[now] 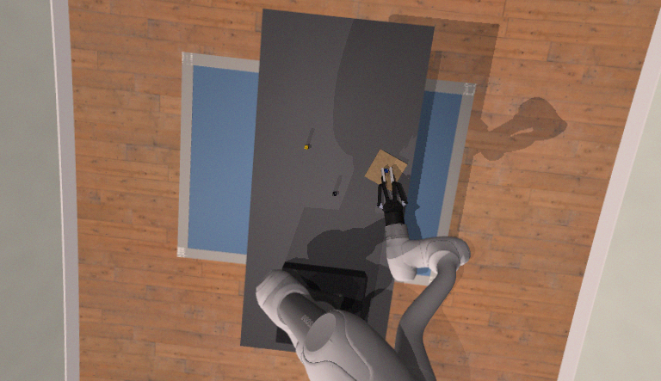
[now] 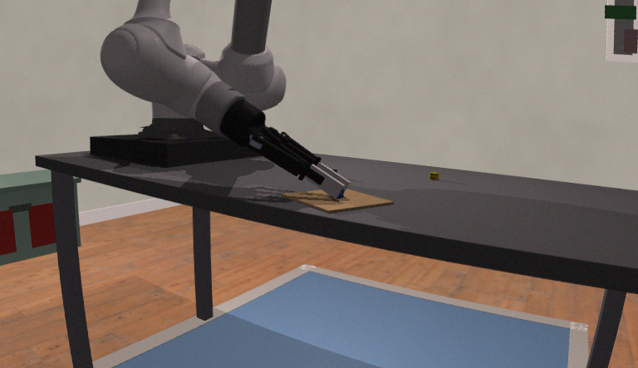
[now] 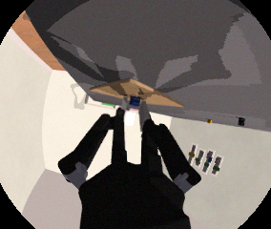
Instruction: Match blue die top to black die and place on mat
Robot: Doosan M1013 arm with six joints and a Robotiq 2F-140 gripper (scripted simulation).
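The blue die is 20 mm below my hand, 20 mm ahead of it and 10 mm to the left of it. The rest, counted from my hand: yellow die 370 mm to the left, 50 mm ahead, 30 mm below; tan mat 30 mm below, 20 mm ahead, 10 mm to the left; black die 210 mm to the left, 130 mm behind, 30 mm below.
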